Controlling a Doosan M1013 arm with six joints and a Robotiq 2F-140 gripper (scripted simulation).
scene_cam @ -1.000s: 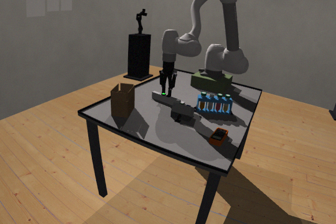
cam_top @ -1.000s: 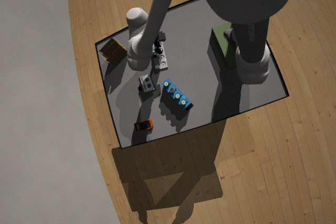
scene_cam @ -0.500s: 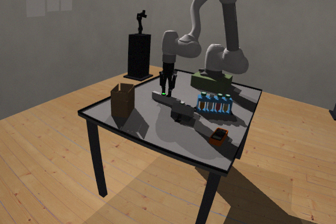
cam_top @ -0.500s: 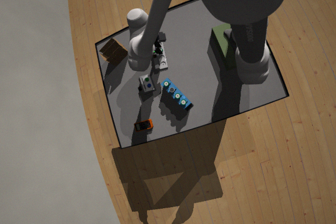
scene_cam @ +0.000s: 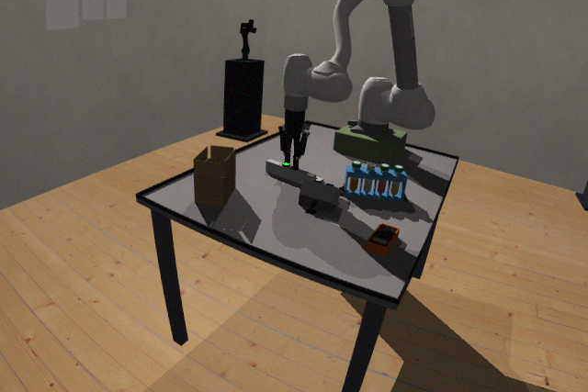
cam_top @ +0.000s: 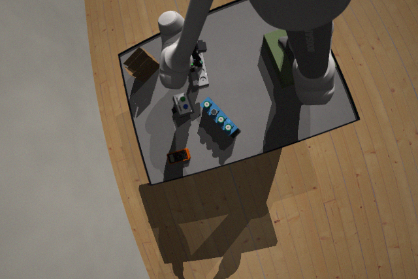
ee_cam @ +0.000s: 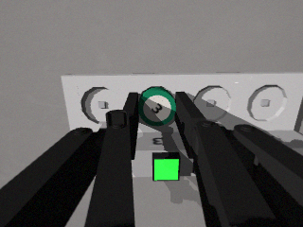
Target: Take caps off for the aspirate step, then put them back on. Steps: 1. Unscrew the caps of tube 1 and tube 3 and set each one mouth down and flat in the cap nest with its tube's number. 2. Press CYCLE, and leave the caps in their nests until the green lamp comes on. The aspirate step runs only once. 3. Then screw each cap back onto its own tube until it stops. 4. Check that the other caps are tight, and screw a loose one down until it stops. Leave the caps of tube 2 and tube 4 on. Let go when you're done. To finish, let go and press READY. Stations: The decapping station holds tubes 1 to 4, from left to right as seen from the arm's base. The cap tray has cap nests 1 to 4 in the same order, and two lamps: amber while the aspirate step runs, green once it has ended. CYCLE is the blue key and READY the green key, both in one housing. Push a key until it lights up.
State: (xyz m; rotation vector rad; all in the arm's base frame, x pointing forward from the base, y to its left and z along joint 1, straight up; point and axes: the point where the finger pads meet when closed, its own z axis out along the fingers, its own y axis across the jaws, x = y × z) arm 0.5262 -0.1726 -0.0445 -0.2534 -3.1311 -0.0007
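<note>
My hand is 370 mm to the right of the cap 2, 70 mm below it and 10 mm past it. Round my hand: key housing: 200 mm to the left, 170 mm ahead, 10 mm above; green key: 180 mm to the left, 150 mm ahead, 20 mm above; blue key: 220 mm to the left, 150 mm ahead, 20 mm above.
</note>
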